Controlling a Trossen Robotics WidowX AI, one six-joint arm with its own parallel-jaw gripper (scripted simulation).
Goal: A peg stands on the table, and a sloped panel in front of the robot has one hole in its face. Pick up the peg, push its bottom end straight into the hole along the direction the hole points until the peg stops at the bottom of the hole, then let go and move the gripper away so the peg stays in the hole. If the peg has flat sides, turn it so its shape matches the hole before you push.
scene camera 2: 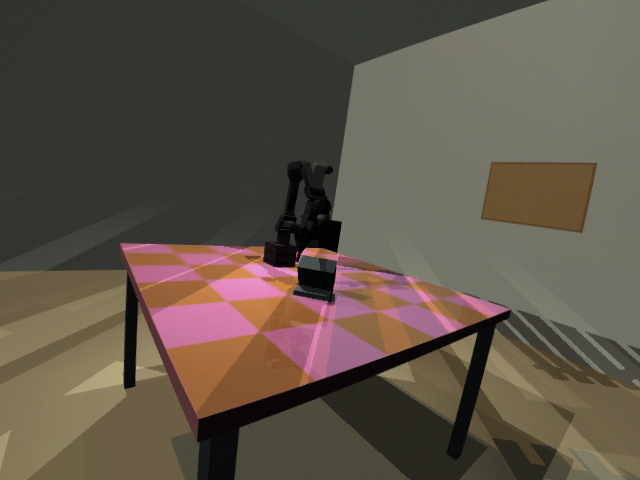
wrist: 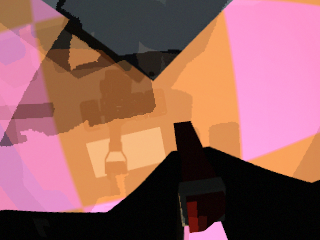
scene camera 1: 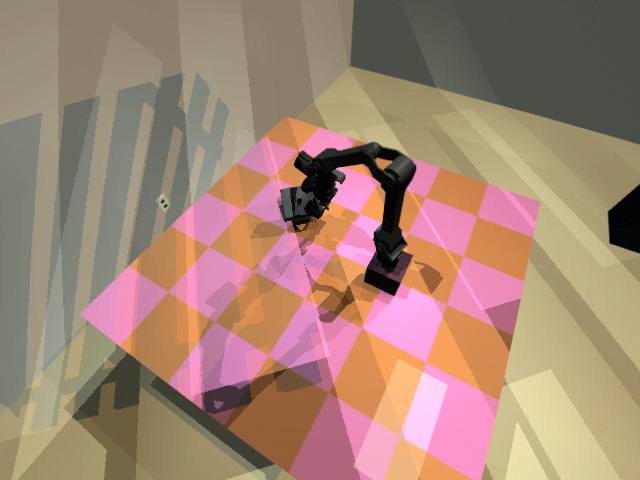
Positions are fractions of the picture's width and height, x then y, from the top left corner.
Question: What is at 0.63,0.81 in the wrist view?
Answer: A peg.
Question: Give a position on a sloped panel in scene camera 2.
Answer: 0.49,0.57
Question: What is the gripper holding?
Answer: A peg.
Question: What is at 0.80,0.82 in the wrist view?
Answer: The gripper.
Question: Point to a sloped panel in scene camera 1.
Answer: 0.45,0.41
